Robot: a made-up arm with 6 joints.
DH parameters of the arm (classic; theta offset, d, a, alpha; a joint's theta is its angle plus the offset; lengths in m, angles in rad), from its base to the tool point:
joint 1: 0 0.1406 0 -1.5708
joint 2: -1.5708 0 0.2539 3.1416
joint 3: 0 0 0 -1.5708
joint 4: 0 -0.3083 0 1.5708
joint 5: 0 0.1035 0 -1.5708
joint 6: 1.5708 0 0 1.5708
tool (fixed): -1.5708 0 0 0
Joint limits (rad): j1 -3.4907..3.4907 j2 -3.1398..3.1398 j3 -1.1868..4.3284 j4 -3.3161..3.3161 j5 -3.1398..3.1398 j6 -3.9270..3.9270
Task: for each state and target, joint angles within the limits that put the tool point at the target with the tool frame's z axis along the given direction. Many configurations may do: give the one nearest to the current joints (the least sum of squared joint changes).
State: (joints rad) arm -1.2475 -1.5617 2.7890 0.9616 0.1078 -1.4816
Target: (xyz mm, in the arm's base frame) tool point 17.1 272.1 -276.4 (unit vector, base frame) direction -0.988 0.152 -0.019
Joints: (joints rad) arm -1.9543 -1.9952 2.4450 0.5909 -0.1211 -1.9365
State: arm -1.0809 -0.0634 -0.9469 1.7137 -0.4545 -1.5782
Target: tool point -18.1 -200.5 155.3 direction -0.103 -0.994 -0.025
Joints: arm -1.3443 -0.0823 -1.1868 0.9205 -1.0665 -1.0342
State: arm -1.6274 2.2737 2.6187 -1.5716 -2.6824 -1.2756
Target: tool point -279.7 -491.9 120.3 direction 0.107 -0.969 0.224
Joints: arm -2.1388 1.8410 2.2999 -1.8529 -2.1846 -0.3051
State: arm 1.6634 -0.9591 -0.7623 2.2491 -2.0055 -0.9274
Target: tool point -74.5 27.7 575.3 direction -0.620 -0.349 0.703
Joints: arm 1.6225 -0.7289 -0.0774 2.3532 -1.9881 -1.3786
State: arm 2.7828 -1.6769 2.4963 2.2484 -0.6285 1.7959
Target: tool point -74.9 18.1 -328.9 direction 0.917 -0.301 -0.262
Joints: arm 2.3047 -2.5831 2.4958 2.0046 -0.6938 1.6578
